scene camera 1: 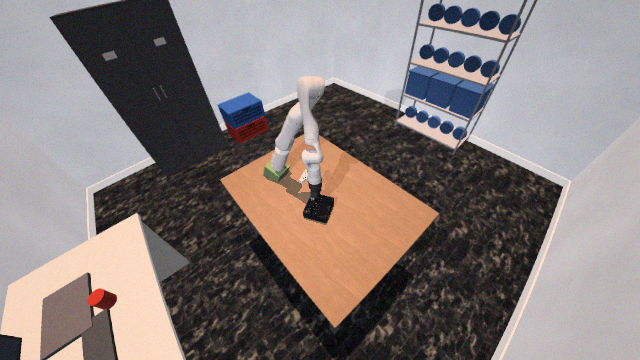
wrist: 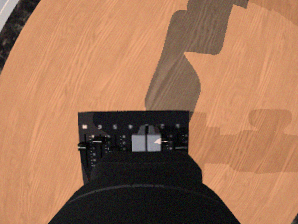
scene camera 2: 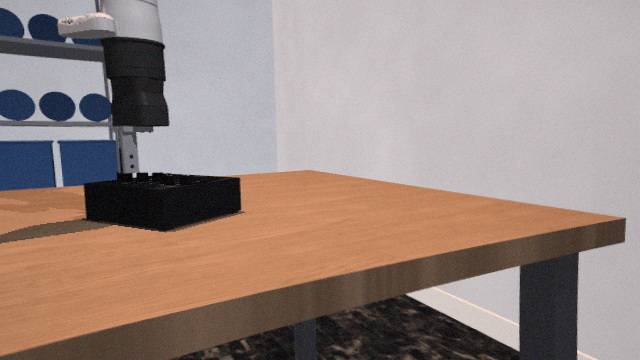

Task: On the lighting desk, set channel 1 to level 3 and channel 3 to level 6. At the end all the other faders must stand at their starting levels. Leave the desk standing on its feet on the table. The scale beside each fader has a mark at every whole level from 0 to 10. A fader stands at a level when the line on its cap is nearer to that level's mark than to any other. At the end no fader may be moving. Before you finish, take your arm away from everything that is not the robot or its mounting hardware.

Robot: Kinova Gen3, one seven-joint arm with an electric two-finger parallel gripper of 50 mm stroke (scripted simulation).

Labels:
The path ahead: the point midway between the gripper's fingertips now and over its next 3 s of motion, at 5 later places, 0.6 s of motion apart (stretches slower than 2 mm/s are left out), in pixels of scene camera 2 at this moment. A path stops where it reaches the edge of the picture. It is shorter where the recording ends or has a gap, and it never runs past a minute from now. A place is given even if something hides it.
The gripper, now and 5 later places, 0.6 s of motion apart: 128,172; 128,177; 132,177; 138,177; 141,176; 137,176

